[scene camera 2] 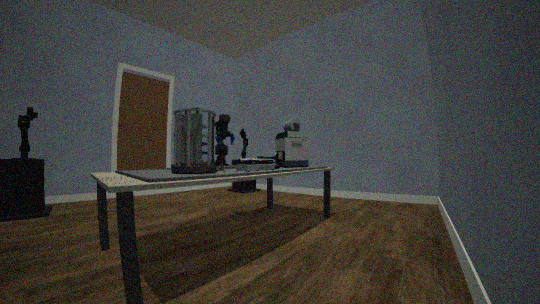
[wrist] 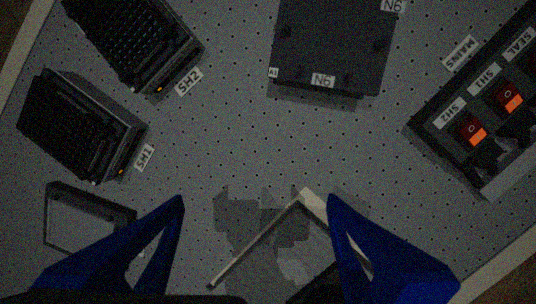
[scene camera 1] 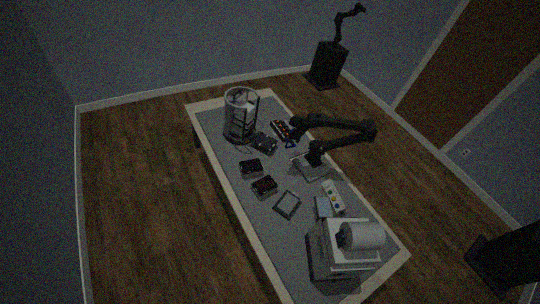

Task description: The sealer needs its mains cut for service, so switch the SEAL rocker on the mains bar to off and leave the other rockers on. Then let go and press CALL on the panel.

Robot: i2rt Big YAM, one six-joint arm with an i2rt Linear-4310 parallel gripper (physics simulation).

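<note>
My gripper is open and empty, its blue fingers wide apart above the table. The dark mains bar lies beyond and to the right of the fingers in the wrist view, not touched. Its SH2 rocker and SH1 rocker look alike, each with an O on a dark red part and a bright orange part. The SEAL label is readable, but its rocker is mostly cut off by the frame edge; its state cannot be told. A white panel bears coloured buttons; its lettering is unreadable.
Dark box SH2, dark box SH1 and a framed tray stand left of the fingers in the wrist view. Dark box N6 lies ahead. A round rack and a white machine with a roll stand at opposite ends.
</note>
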